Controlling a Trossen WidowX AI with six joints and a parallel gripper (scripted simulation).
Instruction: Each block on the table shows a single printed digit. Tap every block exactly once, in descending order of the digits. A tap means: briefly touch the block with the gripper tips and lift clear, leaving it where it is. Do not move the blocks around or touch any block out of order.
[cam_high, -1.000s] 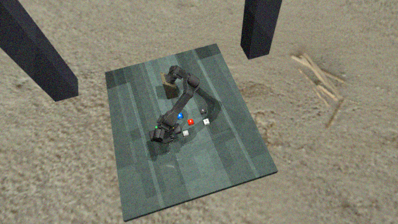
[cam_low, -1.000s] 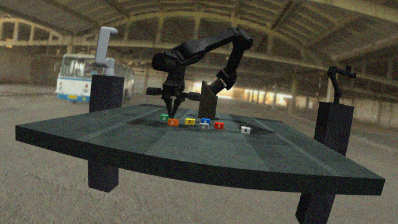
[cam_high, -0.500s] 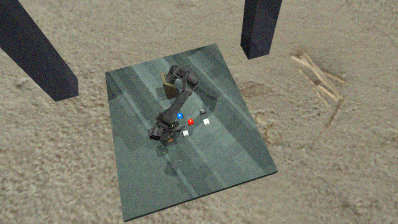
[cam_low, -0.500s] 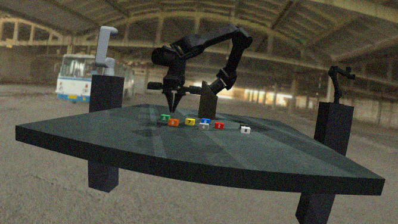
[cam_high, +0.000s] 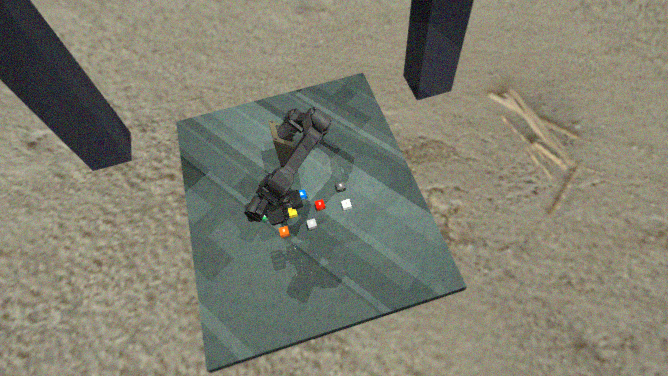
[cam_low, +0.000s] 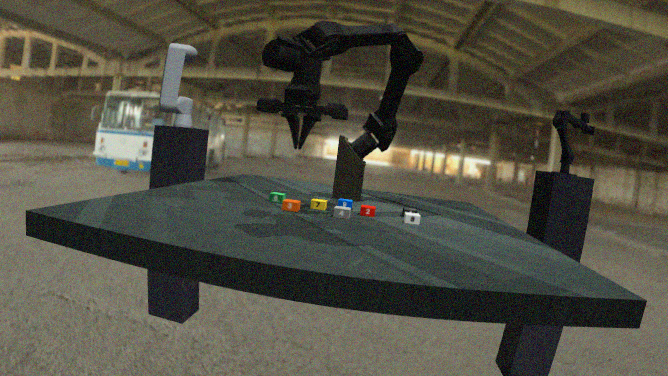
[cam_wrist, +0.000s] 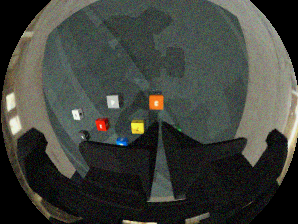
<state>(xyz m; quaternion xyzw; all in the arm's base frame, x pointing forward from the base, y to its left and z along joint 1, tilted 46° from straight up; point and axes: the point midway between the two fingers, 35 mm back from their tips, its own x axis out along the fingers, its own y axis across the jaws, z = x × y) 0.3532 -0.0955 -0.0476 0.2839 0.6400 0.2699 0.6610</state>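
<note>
My gripper tip is now 70 mm past the red block, 160 mm to the right of it and 120 mm above it. Round my gripper tip: yellow block (70 mm behind, 50 mm to the left, 120 mm below); orange block (120 mm below); green block (90 mm behind, 50 mm to the right, 120 mm below).
</note>
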